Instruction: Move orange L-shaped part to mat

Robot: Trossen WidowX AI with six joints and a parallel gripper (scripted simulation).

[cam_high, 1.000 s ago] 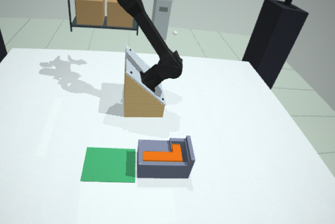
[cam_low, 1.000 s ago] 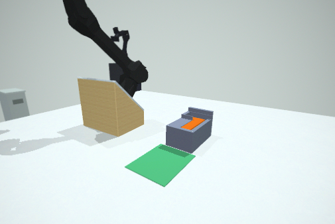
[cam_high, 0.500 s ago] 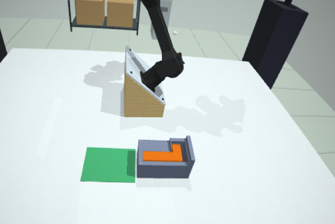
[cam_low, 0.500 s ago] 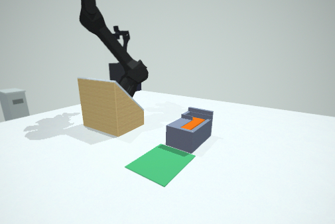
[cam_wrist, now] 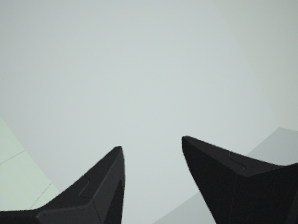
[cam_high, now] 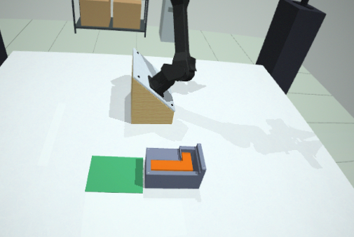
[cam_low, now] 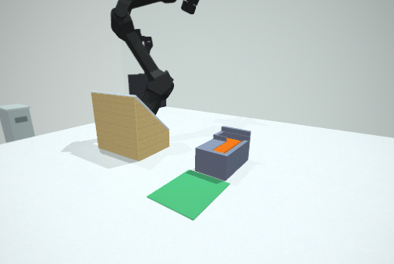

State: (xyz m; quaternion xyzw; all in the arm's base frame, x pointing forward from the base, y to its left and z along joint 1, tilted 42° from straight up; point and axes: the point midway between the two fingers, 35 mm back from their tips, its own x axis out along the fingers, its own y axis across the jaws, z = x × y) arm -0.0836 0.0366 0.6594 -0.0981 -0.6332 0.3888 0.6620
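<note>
Right now my gripper tip is 320 mm short of the orange L-shaped part, 470 mm to the left of it and 550 mm above it. Also, from my gripper tip: green mat 310 mm ahead, 640 mm to the right, 610 mm below.
</note>
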